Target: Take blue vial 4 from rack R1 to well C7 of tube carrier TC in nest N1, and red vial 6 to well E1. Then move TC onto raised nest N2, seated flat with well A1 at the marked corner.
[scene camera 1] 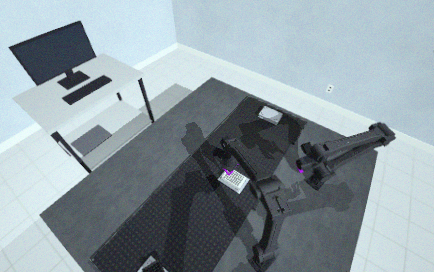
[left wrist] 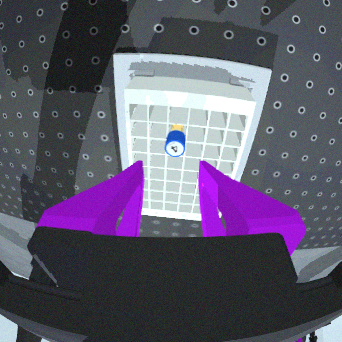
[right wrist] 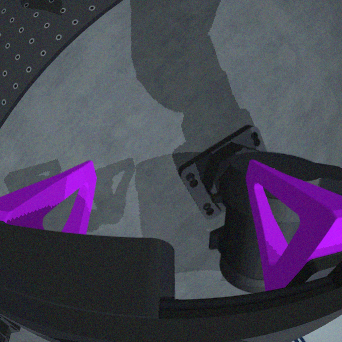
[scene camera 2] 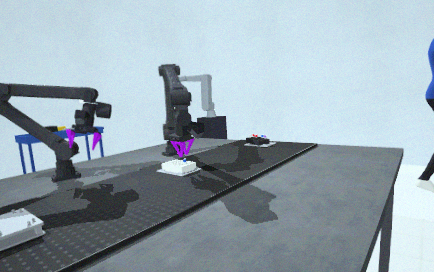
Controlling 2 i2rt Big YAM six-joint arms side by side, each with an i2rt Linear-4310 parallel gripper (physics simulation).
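Frame: origin at the left arm's base, x back, y up, z left, level; centimetres.
Seen in the pictures: left gripper, fingertip midpoint: (scene camera 1: 229,172) (left wrist: 170,169) (scene camera 2: 183,155); right gripper, fingertip midpoint: (right wrist: 170,168) (scene camera 2: 81,148); left arm's base, origin of the base link: (scene camera 1: 262,260) (scene camera 2: 173,153); right arm's base, origin of the base link: (scene camera 1: 316,180) (right wrist: 227,170) (scene camera 2: 66,177).
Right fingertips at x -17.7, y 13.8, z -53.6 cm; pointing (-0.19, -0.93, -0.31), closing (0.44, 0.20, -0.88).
Observation:
Pixels of each thing's top centre, then the offset from my right fingertips to it. "pt": a spot on its surface instead. Level surfaces: height alone.
- white tube carrier TC, middle of its top: (left wrist: 182,169) (scene camera 2: 178,162) (scene camera 1: 234,177) dx -25.1, dy -9.1, dz +34.8 cm
- nest N1, surface spot: (left wrist: 118,75) pt dx -29.8, dy -12.1, dz +41.7 cm
- Blue vial 4, middle of its top: (left wrist: 174,148) (scene camera 2: 184,159) dx -28.2, dy -7.2, dz +36.3 cm
- black rack R1, middle of its top: (scene camera 2: 257,137) dx -8.9, dy -8.1, dz +98.9 cm
- perforated dark mat, its level: dy -12.4 cm
The white tube carrier TC (scene camera 1: 235,181) (scene camera 2: 175,167) (left wrist: 190,99) sits in nest N1 (left wrist: 118,75). Blue vial 4 (scene camera 2: 184,160) (left wrist: 175,144) stands in one of its wells, its numbered cap up; I cannot read the well's label. My left gripper (scene camera 1: 228,173) (scene camera 2: 181,155) (left wrist: 170,169) is partly open and empty, pointing down close above the carrier. My right gripper (scene camera 1: 301,170) (scene camera 2: 83,148) (right wrist: 170,168) is wide open and empty, away from the carrier. The black rack R1 (scene camera 1: 153,266) (scene camera 2: 257,141) holds red and blue vials; their numbers are too small to read.
A pale raised block, which looks like nest N2 (scene camera 1: 270,115) (scene camera 2: 20,229), stands at the far end of the perforated dark mat (scene camera 1: 165,220) in scene camera 1. The left arm's base shows in the right wrist view, near the right gripper's finger. A desk with a monitor (scene camera 1: 55,52) stands beyond the table.

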